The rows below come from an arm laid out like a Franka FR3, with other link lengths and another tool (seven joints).
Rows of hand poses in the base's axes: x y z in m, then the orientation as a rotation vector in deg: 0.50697, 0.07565, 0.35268, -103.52, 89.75, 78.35; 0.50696, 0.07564, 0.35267, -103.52, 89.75, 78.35; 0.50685, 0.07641, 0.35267, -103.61, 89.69, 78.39; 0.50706, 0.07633, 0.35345, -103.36, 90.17, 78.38; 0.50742, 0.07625, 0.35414, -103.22, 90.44, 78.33; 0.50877, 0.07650, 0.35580, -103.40, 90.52, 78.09; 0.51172, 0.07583, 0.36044, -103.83, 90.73, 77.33; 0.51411, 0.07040, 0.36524, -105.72, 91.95, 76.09; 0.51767, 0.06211, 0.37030, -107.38, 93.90, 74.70; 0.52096, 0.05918, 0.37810, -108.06, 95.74, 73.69; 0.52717, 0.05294, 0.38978, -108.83, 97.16, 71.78; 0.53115, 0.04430, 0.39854, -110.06, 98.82, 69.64; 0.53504, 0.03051, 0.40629, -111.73, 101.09, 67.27; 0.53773, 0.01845, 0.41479, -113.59, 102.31, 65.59
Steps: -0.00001, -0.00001, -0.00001, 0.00, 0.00, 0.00; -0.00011, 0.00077, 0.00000, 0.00, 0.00, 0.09; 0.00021, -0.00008, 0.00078, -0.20, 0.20, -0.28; 0.00036, -0.00008, 0.00069, -0.12, 0.08, -0.17; 0.00135, 0.00025, 0.00166, -0.17, -0.14, 0.02; 0.00295, -0.00067, 0.00464, -0.45, -0.45, -0.01; 0.00239, -0.00543, 0.00480, -1.93, -0.37, 0.60; 0.00356, -0.00829, 0.00506, -2.32, -0.14, 0.25; 0.00329, -0.00293, 0.00780, -1.70, 0.08, -0.25; 0.00621, -0.00624, 0.01168, -1.60, -0.70, -0.34; 0.00398, -0.00864, 0.00876, -2.04, -0.70, -0.13; 0.00389, -0.01379, 0.00775, -2.72, -0.52, 0.00; 0.00269, -0.01206, 0.00850, -2.03, -0.43, 0.56
